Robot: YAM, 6 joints.
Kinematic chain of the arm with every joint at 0, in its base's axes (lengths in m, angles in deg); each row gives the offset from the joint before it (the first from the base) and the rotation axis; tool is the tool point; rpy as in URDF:
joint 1: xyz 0 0 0.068 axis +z
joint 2: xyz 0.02 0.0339 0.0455 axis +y
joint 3: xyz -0.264 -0.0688 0 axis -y
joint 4: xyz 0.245 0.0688 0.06 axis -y
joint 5: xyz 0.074 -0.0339 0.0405 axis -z
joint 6: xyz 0.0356 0 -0.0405 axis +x
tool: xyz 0 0 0 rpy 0 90 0
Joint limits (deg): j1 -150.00..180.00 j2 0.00..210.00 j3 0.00..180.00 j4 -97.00..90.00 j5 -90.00..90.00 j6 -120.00..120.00
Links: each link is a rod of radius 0.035 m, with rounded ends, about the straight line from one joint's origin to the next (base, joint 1, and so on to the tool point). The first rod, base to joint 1, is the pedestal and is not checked.
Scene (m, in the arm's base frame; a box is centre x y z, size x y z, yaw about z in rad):
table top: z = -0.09
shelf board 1: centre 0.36 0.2 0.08 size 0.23 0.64 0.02 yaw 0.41
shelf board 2: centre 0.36 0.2 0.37 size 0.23 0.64 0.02 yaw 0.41
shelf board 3: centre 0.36 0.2 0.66 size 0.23 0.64 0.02 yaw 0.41
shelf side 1: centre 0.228 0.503 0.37 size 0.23 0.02 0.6 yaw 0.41
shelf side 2: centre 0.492 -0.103 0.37 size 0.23 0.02 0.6 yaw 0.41
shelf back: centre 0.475 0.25 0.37 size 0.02 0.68 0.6 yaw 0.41
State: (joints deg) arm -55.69 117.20 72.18 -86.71 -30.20 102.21
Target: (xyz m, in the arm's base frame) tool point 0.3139 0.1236 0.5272
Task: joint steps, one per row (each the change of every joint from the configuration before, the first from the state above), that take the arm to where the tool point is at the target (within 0.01 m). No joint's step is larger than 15 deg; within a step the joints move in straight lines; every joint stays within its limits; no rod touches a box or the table.
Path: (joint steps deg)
1: 11.17 -9.59 7.01 4.34 -4.53 -1.59
2: 11.17 -9.59 7.02 4.35 -4.53 -1.58
3: 11.16 -9.59 7.01 4.34 -4.53 -1.59
4: 11.70 -5.58 6.89 1.71 3.20 1.59
5: 11.69 -5.58 6.88 1.70 3.20 1.58
6: 11.69 -5.59 6.89 1.70 3.20 1.59
7: 2.58 13.71 8.67 10.35 -0.26 0.00
8: 2.58 13.71 8.66 10.35 -0.25 0.00

